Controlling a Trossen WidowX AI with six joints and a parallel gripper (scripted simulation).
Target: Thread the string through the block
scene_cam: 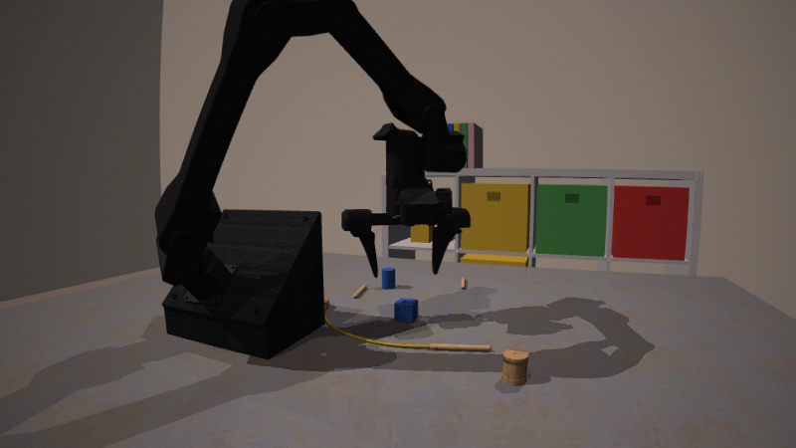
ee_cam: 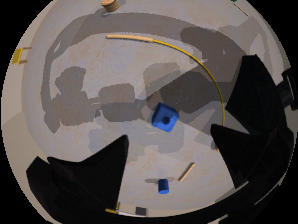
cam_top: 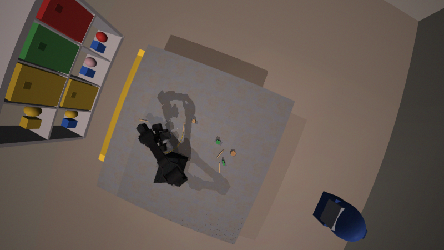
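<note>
The blue block lies 60 mm below my gripper tip. Round my gripper tip: blue cylinder 90 mm behind, 180 mm to the left, 50 mm below; then wooden cylinder 170 mm ahead, 160 mm to the right, 60 mm below.
</note>
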